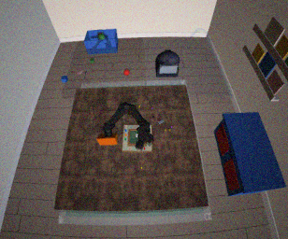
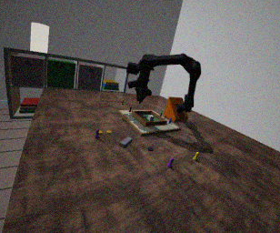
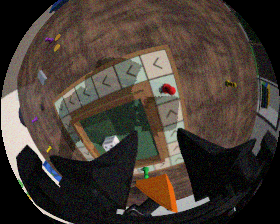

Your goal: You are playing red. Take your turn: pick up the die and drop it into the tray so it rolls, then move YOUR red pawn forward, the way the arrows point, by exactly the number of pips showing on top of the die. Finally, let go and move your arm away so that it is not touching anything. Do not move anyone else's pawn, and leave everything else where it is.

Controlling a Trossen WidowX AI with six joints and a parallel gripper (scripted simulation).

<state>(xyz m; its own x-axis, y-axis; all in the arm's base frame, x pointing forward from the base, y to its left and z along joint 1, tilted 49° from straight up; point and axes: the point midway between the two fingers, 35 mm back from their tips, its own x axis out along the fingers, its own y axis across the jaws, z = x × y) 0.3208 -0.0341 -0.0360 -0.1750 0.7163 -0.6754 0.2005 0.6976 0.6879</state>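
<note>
My gripper tip is now 6 cm above the red pawn, 3 cm to the left of it and 3 cm short of it. Round my gripper tip: green tray: 8 cm to the left, 8 cm below, 5 cm behind; green pawn: 16 cm behind, 6 cm below, 5 cm to the left; white die: 9 cm to the left, 6 cm below, 5 cm behind.
</note>
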